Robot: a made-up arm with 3 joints. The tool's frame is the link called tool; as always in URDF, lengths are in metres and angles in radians. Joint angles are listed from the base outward.
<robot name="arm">
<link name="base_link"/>
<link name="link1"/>
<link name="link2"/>
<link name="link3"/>
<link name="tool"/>
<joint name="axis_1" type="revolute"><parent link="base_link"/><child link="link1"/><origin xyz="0.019 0.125 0.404" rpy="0 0 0"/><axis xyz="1 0 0"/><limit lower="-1.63" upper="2.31"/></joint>
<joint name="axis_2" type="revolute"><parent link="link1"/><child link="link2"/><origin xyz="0.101 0.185 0.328" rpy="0 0 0"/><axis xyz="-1 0 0"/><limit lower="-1.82" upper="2.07"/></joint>
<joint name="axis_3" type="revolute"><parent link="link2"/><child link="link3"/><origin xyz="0.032 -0.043 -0.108" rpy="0 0 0"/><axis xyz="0.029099 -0.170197 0.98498"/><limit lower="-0.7" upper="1.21"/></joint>
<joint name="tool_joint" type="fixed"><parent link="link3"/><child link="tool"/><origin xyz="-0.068 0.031 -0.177" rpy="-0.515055 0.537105 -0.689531"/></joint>
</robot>
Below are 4 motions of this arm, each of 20 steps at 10 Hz.
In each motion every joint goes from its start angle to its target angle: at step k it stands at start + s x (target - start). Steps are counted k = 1, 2, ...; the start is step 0. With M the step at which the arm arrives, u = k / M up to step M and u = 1 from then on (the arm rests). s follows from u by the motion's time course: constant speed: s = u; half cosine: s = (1 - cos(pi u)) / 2; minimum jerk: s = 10 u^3 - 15 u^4 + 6 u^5.
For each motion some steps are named. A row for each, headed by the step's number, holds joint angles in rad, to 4 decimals.
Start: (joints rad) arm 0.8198 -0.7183 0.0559
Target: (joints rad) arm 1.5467 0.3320 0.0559
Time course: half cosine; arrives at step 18
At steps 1, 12, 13, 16, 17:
1: 0.8253 -0.7103 0.0559
12: 1.3650 0.0694 0.0559
13: 1.4169 0.1444 0.0559
16: 1.5248 0.3003 0.0559
17: 1.5412 0.3240 0.0559

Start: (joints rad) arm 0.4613 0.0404 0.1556
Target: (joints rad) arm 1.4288 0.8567 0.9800
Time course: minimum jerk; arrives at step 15
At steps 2, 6, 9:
2: 0.4799 0.0561 0.1714
6: 0.7684 0.2995 0.4173
9: 1.1217 0.5976 0.7183

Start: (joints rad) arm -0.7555 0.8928 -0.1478
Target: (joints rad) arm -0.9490 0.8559 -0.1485
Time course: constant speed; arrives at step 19
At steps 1, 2, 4, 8, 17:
1: -0.7657 0.8909 -0.1478
2: -0.7759 0.8889 -0.1479
4: -0.7962 0.8850 -0.1479
8: -0.8370 0.8773 -0.1481
17: -0.9286 0.8598 -0.1484

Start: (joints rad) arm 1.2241 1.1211 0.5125
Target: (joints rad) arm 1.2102 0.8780 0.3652
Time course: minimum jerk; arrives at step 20
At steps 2, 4, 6, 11, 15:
2: 1.2240 1.1190 0.5112
4: 1.2233 1.1070 0.5040
6: 1.2218 1.0815 0.4885
11: 1.2159 0.9769 0.4251
15: 1.2116 0.9032 0.3804

